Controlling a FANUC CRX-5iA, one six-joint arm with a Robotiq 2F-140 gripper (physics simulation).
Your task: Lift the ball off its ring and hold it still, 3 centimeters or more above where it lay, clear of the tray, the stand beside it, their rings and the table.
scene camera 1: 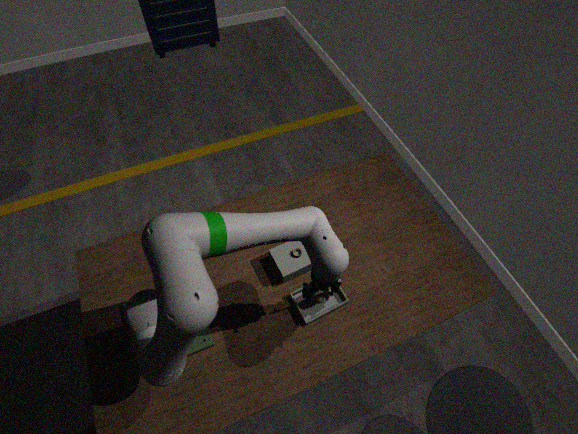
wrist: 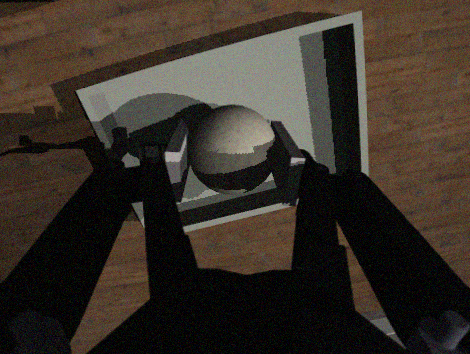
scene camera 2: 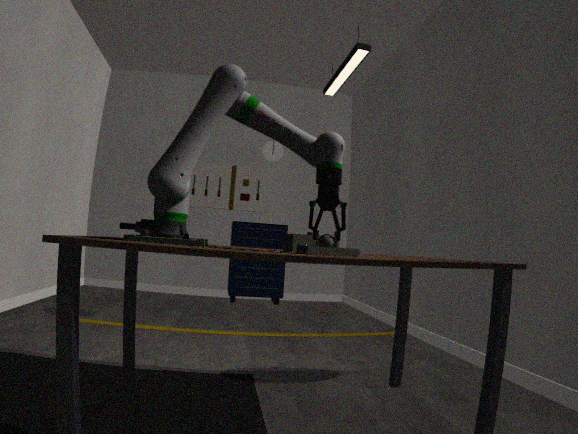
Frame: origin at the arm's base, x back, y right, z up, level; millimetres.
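Seen in the pictures: gripper, between the fingertips: [scene camera 1: 317, 298] [wrist: 230, 137]; arm's base, origin of its link: [scene camera 2: 169, 237].
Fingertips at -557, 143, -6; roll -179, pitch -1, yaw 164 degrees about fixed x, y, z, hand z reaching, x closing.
Observation:
Pixels of each thing's top centre, then the offset from my fingertips to it, as dx, dy, dz. "*": a spot on its surface instead. Level surfaces: height alone.
- ball, centre of its top: [wrist: 234, 169] [scene camera 2: 326, 233] [scene camera 1: 319, 293] +0, -1, +60
- tray, centre of its top: [wrist: 238, 143] [scene camera 2: 327, 247] [scene camera 1: 319, 297] -5, +1, +13
- small ring, a spot on its surface: [scene camera 1: 296, 253] * +3, -187, +56
- wooden table, height of its surface: dz -15
The ball [scene camera 2: 327, 241] [wrist: 232, 147] is pale and round. It sits low inside the tray [scene camera 1: 320, 315] [scene camera 2: 350, 251] [wrist: 280, 60], a shallow grey open box on the table. My gripper [scene camera 1: 321, 293] [scene camera 2: 327, 236] [wrist: 230, 137] points down over the tray, with one finger pad against each side of the ball in the wrist view; it is shut on the ball. The ring under the ball is hidden, so any small gap beneath it cannot be seen. In scene camera 1 the gripper mostly covers the ball.
The grey block-shaped stand [scene camera 1: 285, 260] [scene camera 2: 300, 241] is beside the tray, with a small ring [scene camera 1: 296, 253] on its top. The wooden table [scene camera 1: 400, 250] carries the arm's green base plate [scene camera 1: 202, 343]. A blue cabinet [scene camera 1: 182, 22] [scene camera 2: 257, 280] stands on the floor behind.

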